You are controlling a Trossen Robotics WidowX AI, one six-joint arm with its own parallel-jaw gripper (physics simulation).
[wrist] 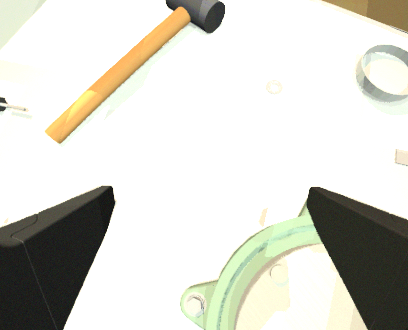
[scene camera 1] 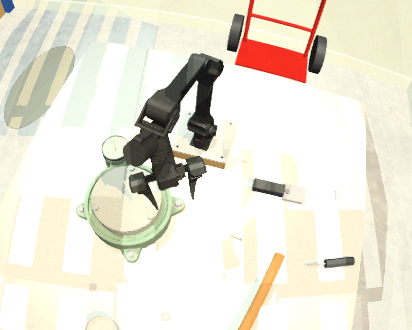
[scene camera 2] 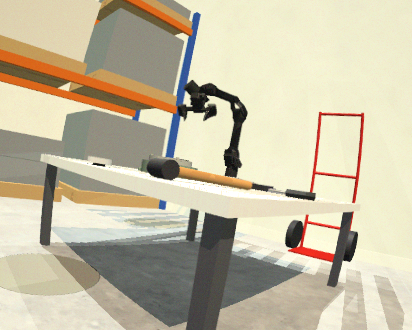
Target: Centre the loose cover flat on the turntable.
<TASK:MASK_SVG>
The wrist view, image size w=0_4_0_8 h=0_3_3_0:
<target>gripper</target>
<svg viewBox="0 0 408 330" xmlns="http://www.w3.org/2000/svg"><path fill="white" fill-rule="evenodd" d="M311 186L306 202L308 212L316 232L367 330L408 330L408 219L390 214L387 211L323 187ZM112 185L102 185L38 213L0 227L0 330L64 330L106 236L115 208L115 196Z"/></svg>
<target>hammer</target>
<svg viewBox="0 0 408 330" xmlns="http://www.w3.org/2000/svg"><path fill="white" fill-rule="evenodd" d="M225 4L220 0L165 0L166 6L173 13L92 84L45 130L45 133L55 142L61 144L119 86L187 24L191 22L207 33L215 32L224 19Z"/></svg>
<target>loose cover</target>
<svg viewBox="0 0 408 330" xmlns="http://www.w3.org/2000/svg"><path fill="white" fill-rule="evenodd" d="M323 243L306 244L291 248L278 254L263 265L244 290L234 321L234 330L367 330Z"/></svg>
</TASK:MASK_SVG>
